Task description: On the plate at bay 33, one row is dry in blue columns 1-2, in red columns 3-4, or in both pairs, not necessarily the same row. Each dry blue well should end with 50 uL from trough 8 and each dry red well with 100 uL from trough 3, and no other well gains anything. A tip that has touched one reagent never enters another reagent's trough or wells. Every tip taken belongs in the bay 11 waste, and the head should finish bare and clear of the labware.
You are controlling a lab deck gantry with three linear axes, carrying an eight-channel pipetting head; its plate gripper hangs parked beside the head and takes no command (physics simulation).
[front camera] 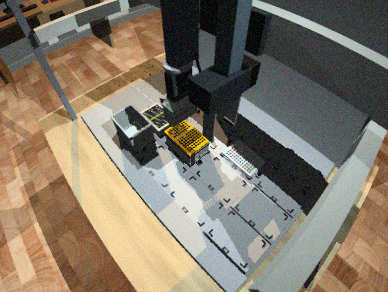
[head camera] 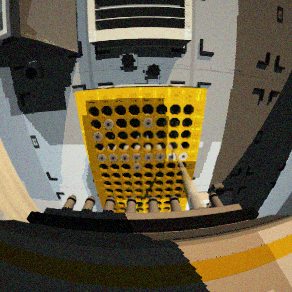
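The pipetting head (front camera: 181, 95) (head camera: 145, 222) hangs behind the yellow tip rack. In the head view, a pale tip (head camera: 189, 182) hangs from the second nozzle from the right; the other nozzles look bare. The yellow tip rack (front camera: 186, 137) (head camera: 199, 115) holds one full row of tips and a few scattered ones. The white plate (front camera: 241, 161) lies right of the rack; its wells are too small to read. The trough holder (front camera: 145, 106) (head camera: 188, 35) stands behind the rack. The waste bin (front camera: 142, 142) (head camera: 50, 25) stands left. My parked plate gripper (front camera: 220, 129) has its fingers apart, with nothing seen between them.
The gripper's dark carriage block (front camera: 212, 92) stands high beside the head, near the plate. The bin's tall walls rise close to the tip rack and trough holder. A pale rail (front camera: 320, 205) runs along the deck's right side. Black corner brackets mark the deck bays.
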